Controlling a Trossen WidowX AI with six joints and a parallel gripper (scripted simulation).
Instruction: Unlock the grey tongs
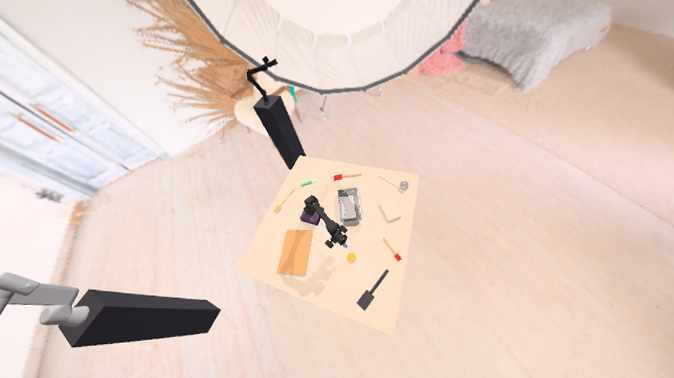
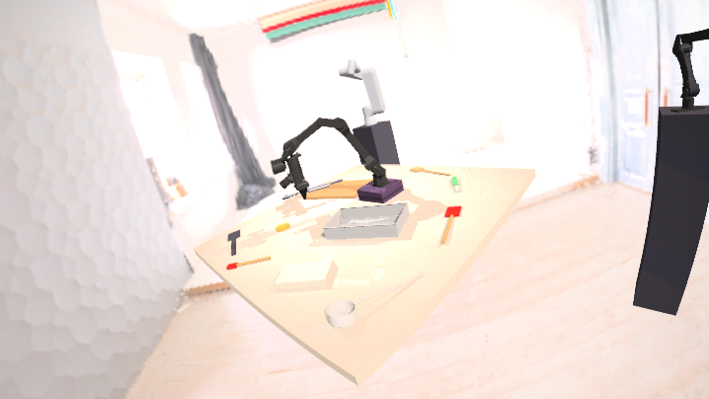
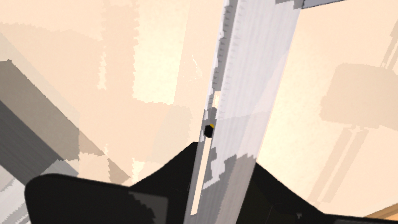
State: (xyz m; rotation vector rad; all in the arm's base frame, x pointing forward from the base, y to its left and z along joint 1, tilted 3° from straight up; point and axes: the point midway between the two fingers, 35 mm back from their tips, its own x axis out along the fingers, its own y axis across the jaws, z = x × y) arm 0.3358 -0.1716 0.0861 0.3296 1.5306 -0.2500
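The wooden board lies 330 mm behind my gripper tip, 180 mm to the right of it and 100 mm below it. From my gripper tip the other things lie so: black spatula 350 mm ahead, 230 mm to the right, 100 mm below; grey roasting tin 50 mm behind, 360 mm to the left, 80 mm below; yellow disc 130 mm ahead, 70 mm to the right, 100 mm below.
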